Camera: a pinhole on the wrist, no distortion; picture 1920 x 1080 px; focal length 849.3 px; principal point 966.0 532.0 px. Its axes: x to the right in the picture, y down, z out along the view. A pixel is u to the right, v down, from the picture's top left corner.
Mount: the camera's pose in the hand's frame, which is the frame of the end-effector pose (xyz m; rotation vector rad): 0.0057 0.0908 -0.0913 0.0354 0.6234 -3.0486
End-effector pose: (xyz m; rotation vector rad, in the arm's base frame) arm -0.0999 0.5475 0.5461 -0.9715 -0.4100 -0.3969
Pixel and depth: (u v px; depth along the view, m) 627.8 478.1 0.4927
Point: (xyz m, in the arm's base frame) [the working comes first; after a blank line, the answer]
In the camera's frame: -0.1962 -0.0313 0.4927

-0.0288 0.8090 0.8815
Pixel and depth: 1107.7 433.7 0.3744
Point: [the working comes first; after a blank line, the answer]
In the camera's frame: 0.0625 -0.0433 0.3744

-0.2054 0.7758 0.6607
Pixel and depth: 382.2 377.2 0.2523
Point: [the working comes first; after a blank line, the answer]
In the camera's frame: -0.1734 -0.0460 0.2523

0.0417 0.6821 0.6880
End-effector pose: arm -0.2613 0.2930 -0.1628 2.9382 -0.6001 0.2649
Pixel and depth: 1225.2 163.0 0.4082
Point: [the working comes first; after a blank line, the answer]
In the camera's frame: 0.1246 -0.1774 0.4082

-0.3656 0.2030 -0.5220
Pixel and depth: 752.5 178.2 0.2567
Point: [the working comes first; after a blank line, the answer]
In the camera's frame: -0.0645 -0.1069 0.2567

-0.2133 0.1569 -0.3261
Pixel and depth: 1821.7 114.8 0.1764
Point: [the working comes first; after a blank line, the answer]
In the camera's frame: 0.1777 -0.0867 0.1764

-0.4463 0.2553 -0.2863
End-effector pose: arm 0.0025 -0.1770 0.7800 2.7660 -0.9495 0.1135
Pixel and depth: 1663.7 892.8 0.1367
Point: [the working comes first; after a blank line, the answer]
In the camera's frame: 0.1123 0.0581 0.1367

-0.0700 -0.1004 0.7533
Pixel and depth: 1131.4 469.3 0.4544
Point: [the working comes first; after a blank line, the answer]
In the camera's frame: 0.0885 -0.0335 0.4544

-0.0322 -0.1534 0.4282
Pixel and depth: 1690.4 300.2 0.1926
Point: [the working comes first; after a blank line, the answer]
In the camera's frame: 0.1643 -0.0526 0.1926

-0.1626 -0.1481 0.6682
